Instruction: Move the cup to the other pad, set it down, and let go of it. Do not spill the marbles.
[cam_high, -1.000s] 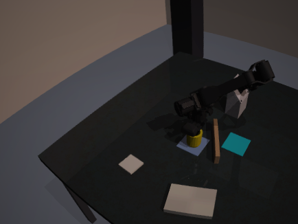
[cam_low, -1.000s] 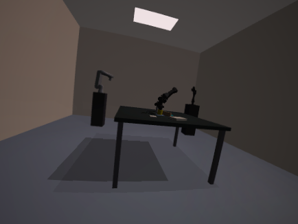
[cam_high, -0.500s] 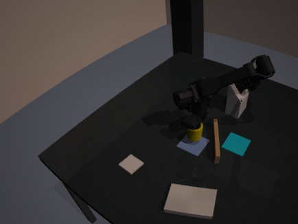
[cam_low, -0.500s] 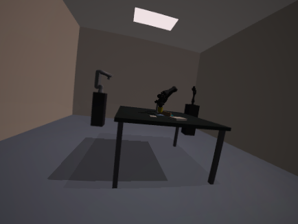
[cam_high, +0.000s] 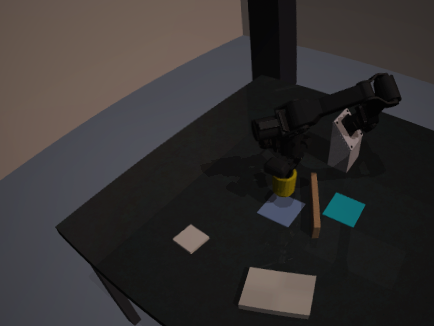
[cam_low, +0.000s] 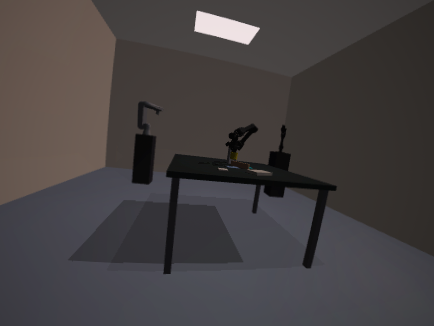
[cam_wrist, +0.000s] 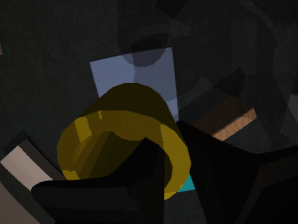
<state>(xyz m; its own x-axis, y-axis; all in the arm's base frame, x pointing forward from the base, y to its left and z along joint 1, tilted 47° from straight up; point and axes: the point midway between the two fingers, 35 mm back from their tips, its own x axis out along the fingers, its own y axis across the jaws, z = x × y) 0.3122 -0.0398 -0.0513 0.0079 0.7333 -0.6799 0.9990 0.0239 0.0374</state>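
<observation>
Right now the blue marble is 20 mm ahead of my gripper tip, 10 mm to the right of it and 20 mm below it. The rest, counted from my gripper tip: wooden bar (20 mm behind, 90 mm to the left, 90 mm below); then yellow cup (20 mm ahead); then blue-grey pad (30 mm ahead, 120 mm below).
</observation>
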